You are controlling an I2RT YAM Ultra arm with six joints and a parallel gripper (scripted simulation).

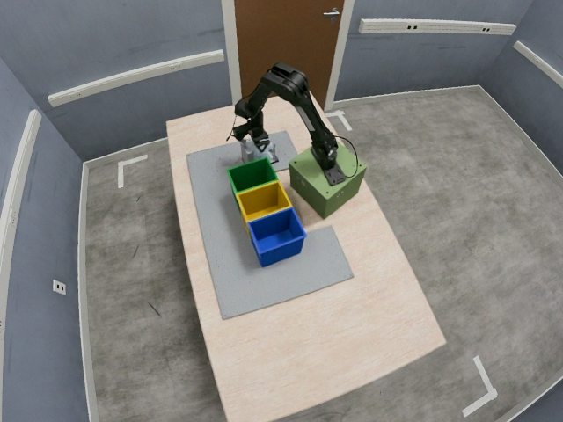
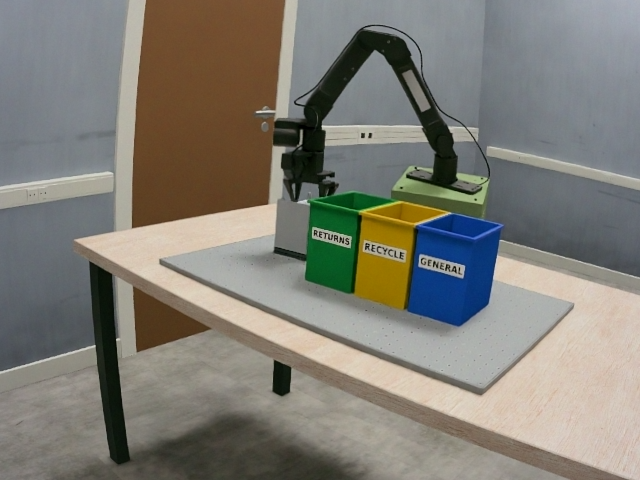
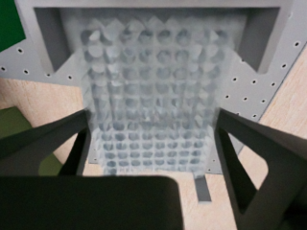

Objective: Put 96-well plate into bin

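Now: hand 46 cm to the right of the blue general bin, 8 cm short of it and 3 cm above it. Round my hand: clear 96-well plate (1 cm below); then yellow recycle bin (33 cm to the left, 9 cm ahead, 3 cm below); then green returns bin (20 cm to the left, 9 cm ahead, 3 cm below).
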